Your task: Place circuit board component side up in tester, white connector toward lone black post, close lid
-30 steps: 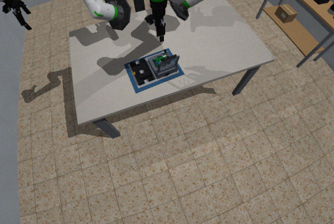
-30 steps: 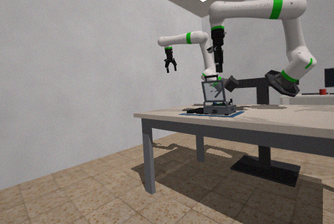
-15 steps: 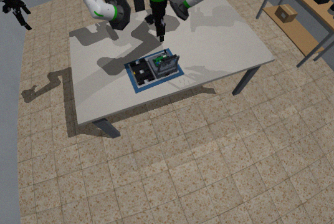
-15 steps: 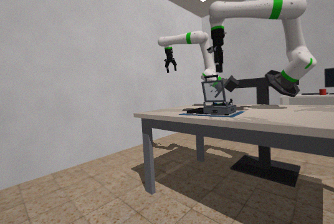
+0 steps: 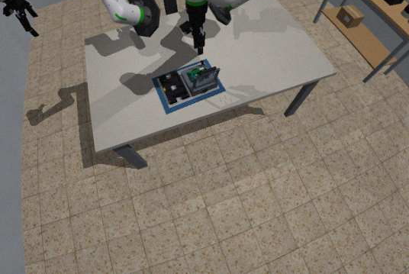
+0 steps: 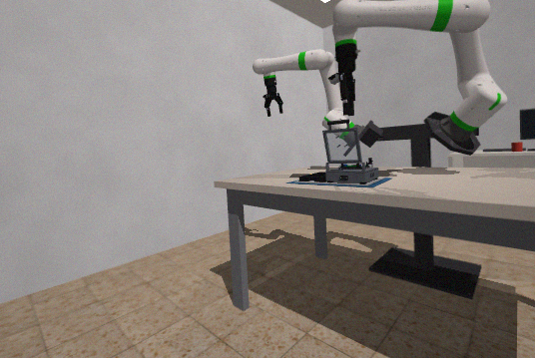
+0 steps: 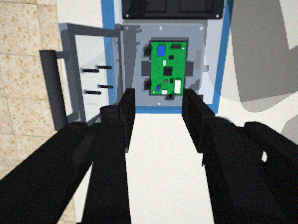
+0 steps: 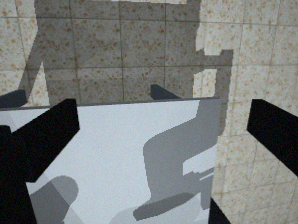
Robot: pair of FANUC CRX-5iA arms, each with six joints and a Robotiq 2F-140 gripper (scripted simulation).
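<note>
My left hand is 90 mm short of the clear lid, 20 mm to the right of it and 150 mm above it. Round my left hand: black tray (170 mm to the right, 310 mm below); then black fitting (100 mm behind, 40 mm to the left, 250 mm below); then green circuit board (30 mm behind, 10 mm to the right, 260 mm below).
</note>
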